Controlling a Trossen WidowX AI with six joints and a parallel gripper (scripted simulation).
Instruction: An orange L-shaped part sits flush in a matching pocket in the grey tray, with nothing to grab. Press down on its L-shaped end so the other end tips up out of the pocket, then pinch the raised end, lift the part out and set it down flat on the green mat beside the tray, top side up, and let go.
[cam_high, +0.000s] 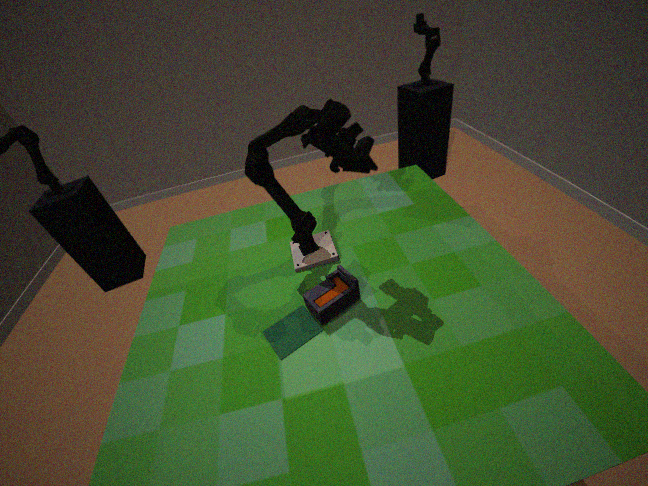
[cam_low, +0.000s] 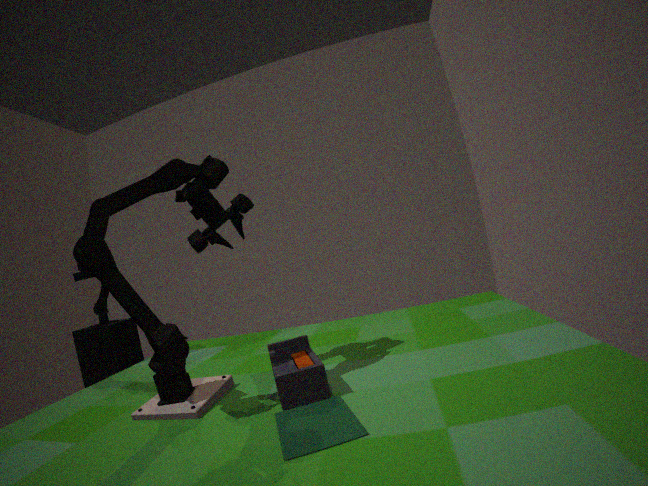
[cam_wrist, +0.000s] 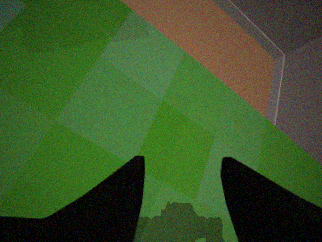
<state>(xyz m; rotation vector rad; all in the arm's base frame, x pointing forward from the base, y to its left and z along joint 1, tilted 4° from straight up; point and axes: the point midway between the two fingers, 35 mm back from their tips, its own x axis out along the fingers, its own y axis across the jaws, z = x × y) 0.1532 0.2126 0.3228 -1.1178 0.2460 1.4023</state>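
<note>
Right now the orange L-shaped part is 29 cm below my gripper tip, 22 cm to the right of it and 12 cm ahead of it. Also, from my gripper tip: green mat (39 cm to the right, 35 cm below, 16 cm ahead).
</note>
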